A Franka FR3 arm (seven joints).
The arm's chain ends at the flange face. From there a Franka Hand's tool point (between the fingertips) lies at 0.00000 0.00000 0.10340 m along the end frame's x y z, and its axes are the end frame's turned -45 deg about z.
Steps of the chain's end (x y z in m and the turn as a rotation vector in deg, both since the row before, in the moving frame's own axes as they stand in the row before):
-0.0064 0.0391 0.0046 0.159 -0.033 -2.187
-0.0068 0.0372 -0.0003 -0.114 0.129 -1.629
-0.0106 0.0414 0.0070 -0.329 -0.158 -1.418
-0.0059 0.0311 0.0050 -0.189 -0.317 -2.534
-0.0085 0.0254 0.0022 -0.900 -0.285 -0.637
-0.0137 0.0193 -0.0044 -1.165 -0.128 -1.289
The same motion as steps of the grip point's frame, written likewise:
-0.0320 0.0229 0.0046 0.136 0.089 -2.187
-0.0311 0.0218 -0.0003 -0.172 0.011 -1.629
-0.0374 0.0220 0.0070 -0.121 -0.344 -1.418
-0.0268 0.0177 0.0050 0.091 -0.358 -2.534
-0.0255 0.0127 0.0022 -0.435 -0.838 -0.637
-0.0250 0.0053 -0.0044 -0.733 -0.914 -1.289

